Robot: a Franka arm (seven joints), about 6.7 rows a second.
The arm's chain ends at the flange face. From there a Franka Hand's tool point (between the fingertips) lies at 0.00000 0.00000 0.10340 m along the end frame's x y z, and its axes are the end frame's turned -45 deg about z.
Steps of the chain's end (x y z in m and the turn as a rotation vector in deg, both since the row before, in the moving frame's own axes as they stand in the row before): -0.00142 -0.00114 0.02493 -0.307 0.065 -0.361; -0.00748 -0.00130 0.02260 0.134 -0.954 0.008; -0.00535 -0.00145 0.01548 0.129 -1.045 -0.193; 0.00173 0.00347 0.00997 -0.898 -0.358 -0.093; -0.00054 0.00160 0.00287 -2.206 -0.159 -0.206; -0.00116 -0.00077 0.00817 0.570 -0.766 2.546; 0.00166 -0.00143 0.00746 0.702 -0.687 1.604; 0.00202 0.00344 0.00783 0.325 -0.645 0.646; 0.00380 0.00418 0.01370 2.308 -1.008 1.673
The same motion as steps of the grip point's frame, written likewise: -0.00051 -0.00133 0.02493 -0.263 -0.171 -0.361; -0.00542 -0.00760 0.02259 0.769 -0.580 0.008; -0.00393 -0.00630 0.01546 0.830 -0.648 -0.193; -0.00283 0.00437 0.00996 -0.382 -0.888 -0.093; -0.00453 0.00337 0.00279 -1.447 -1.672 -0.206; -0.00049 -0.00307 0.00816 0.945 -0.139 2.546; 0.00223 -0.00161 0.00744 0.982 0.011 1.604; -0.00141 0.00262 0.00782 0.686 -0.226 0.646; 0.00145 0.00144 0.01360 2.345 0.919 1.673
